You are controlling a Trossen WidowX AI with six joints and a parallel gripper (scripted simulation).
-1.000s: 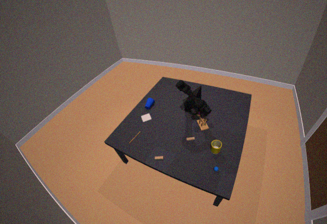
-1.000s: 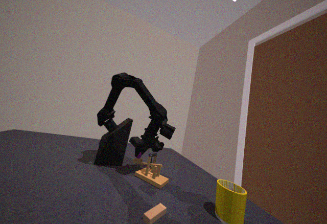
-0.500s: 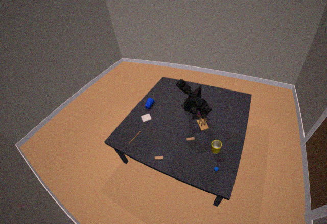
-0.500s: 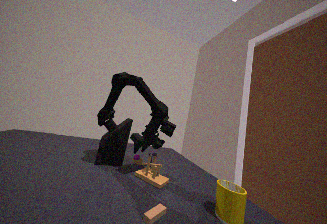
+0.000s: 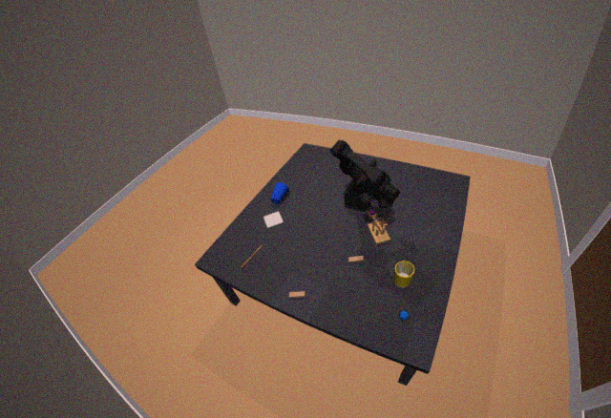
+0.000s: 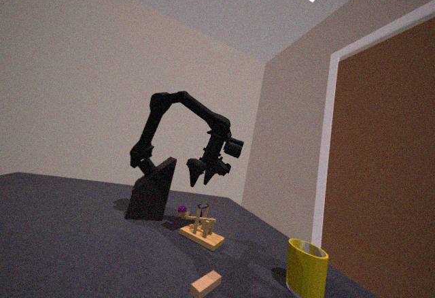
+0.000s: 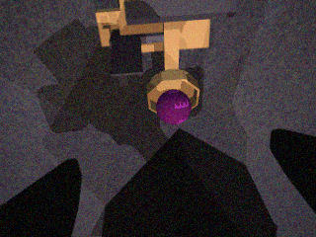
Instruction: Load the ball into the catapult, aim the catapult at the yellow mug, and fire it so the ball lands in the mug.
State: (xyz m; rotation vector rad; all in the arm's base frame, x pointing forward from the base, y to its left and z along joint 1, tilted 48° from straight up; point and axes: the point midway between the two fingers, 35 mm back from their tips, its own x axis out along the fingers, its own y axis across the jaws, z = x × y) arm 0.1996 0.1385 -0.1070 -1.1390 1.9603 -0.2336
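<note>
Right now the purple ball is 100 mm below my gripper tip, 30 mm to the right of it and 30 mm behind it. Round my gripper tip: blue ball: 490 mm ahead, 280 mm to the left, 140 mm below; yellow mug: 300 mm ahead, 230 mm to the left, 140 mm below; catapult: 110 mm below, 20 mm ahead, 10 mm to the left.
</note>
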